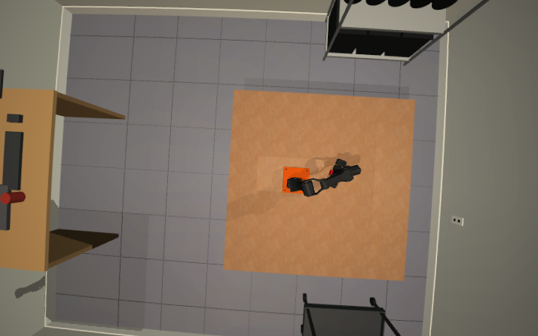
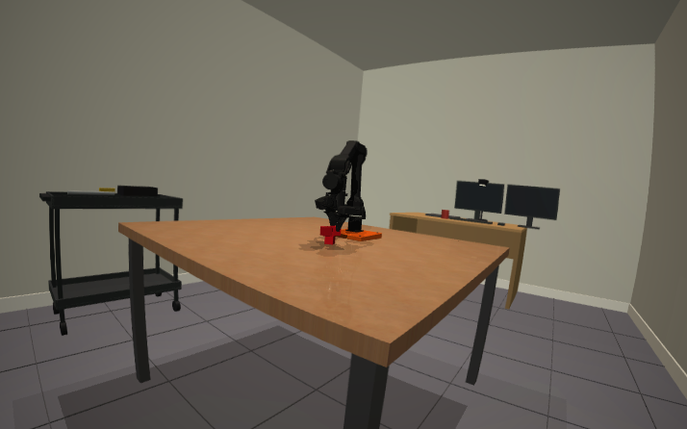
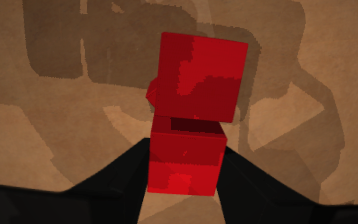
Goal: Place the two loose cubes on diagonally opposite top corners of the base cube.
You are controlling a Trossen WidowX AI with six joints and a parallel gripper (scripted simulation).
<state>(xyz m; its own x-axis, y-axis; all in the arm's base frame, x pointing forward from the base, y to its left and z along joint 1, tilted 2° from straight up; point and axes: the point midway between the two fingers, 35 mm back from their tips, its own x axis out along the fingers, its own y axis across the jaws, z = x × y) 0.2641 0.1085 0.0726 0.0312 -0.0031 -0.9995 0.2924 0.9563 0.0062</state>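
The cube lies 4 cm ahead of my gripper tip and 1 cm to the right of it.
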